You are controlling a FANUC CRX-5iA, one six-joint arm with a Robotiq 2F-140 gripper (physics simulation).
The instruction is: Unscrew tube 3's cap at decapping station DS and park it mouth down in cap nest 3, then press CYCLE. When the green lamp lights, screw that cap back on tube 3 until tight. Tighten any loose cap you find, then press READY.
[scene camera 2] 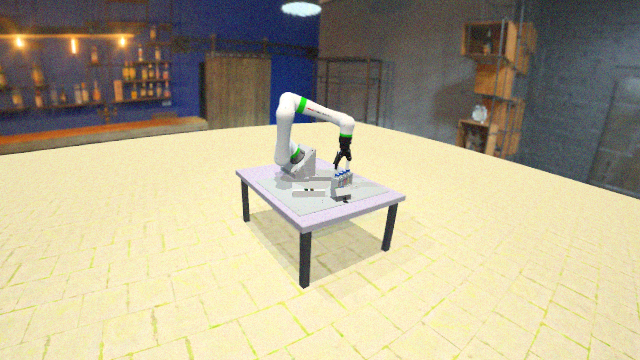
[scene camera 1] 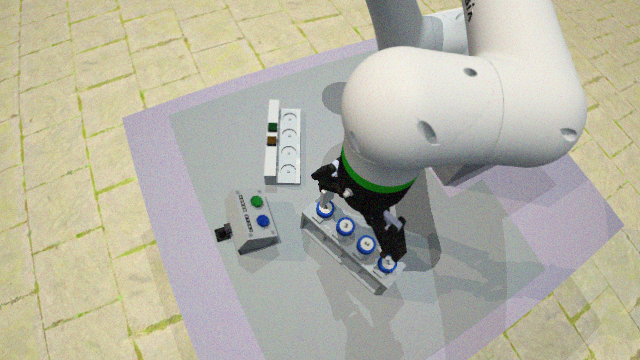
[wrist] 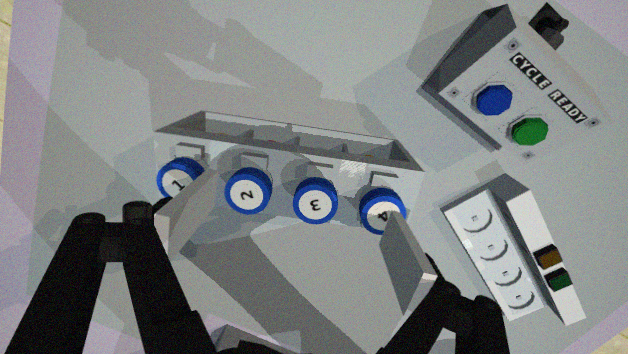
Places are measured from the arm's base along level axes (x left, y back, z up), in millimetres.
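Pixels of known places: gripper, fingertip midpoint: [scene camera 2: 341,171] [scene camera 1: 351,227] [wrist: 302,209]; arm's base, origin of the base link: [scene camera 2: 298,157].
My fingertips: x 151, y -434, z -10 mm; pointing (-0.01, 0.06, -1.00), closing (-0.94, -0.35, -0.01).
Note:
Ahead of a thing's pixels: the offset from my fingertips to its top centre. "*": to the spot under its first point.
Tube 3's blue-rimmed cap @(dz -5, dx -7, dy -6 mm) [scene camera 1: 345,226] [wrist: 315,204] sits on its tube in station DS's grey rack @(* dz -23, dx +0, dy -26 mm) [scene camera 1: 336,235] [wrist: 352,167], between cap 2 @(dz -5, dx +39, dy +16 mm) [scene camera 1: 366,244] [wrist: 248,192] and cap 4 @(dz -3, dx -54, dy -29 mm) [scene camera 1: 325,208] [wrist: 382,209]. Cap 1 @(dz -5, dx +86, dy +39 mm) [scene camera 1: 387,264] [wrist: 176,179] is at the end. My gripper [scene camera 1: 356,230] [scene camera 2: 342,169] [wrist: 302,209] is wide open and empty over the row; its fingers partly cover caps 1 and 4 in the wrist view. The cap nest strip @(* dz -116, dx -270, dy -6 mm) [scene camera 1: 296,145] [wrist: 450,215] holds no caps. The green lamp @(dz -72, dx -315, dy -52 mm) [scene camera 1: 272,127] [wrist: 559,280] looks dark. Cap tightness cannot be told.
The button box has a blue CYCLE button @(dz -51, dx -89, dy -147 mm) [scene camera 1: 263,220] [wrist: 494,100] and a green READY button @(dz -51, dx -134, dy -146 mm) [scene camera 1: 256,201] [wrist: 530,131]. A dark amber lamp @(dz -72, dx -277, dy -67 mm) [scene camera 1: 271,141] [wrist: 548,257] is beside the green one. A small black part @(* dz -118, dx -113, dy -233 mm) [scene camera 1: 223,232] [wrist: 548,25] stands by the box.

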